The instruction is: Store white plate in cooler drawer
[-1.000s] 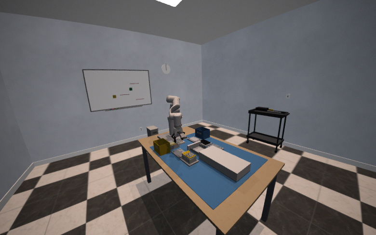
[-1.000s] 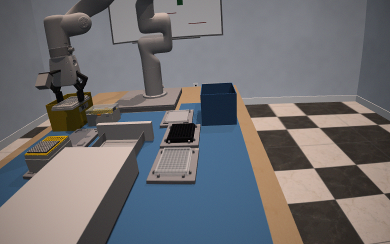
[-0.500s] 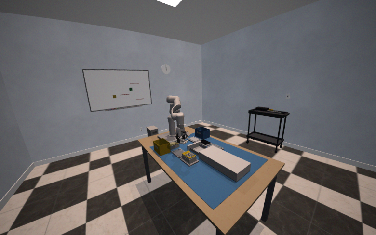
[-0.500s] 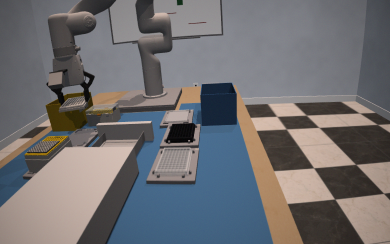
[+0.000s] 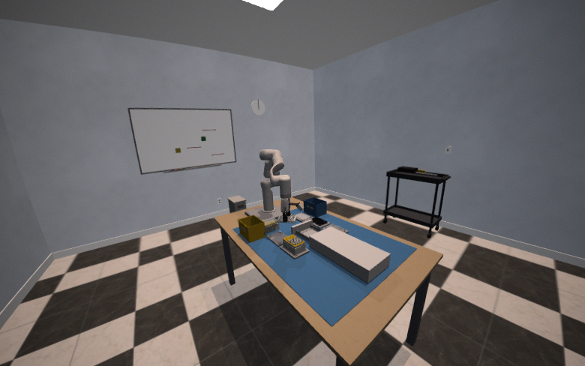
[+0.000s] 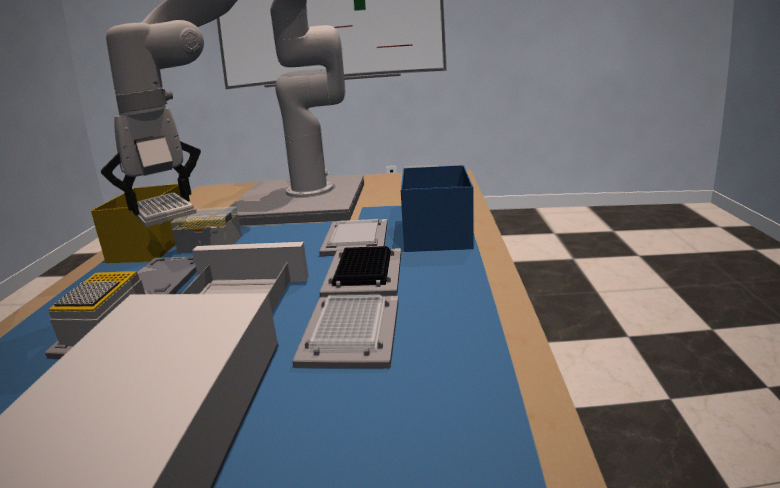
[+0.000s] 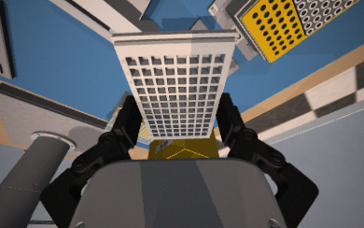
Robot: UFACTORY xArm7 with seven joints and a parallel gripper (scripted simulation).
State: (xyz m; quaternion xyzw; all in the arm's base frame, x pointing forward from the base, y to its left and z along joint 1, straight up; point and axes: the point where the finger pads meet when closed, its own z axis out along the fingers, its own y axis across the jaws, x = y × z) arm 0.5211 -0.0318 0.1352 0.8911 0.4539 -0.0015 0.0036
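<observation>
Now: the drawer 7 cm ahead of my hand, 16 cm to the left of it and 14 cm below it. From my hand the other things lie so: yellow tip box: 15 cm ahead, 3 cm to the right, 10 cm below; then yellow bin: 16 cm behind, 22 cm to the right, 12 cm below; then white plate: 1 cm below.
</observation>
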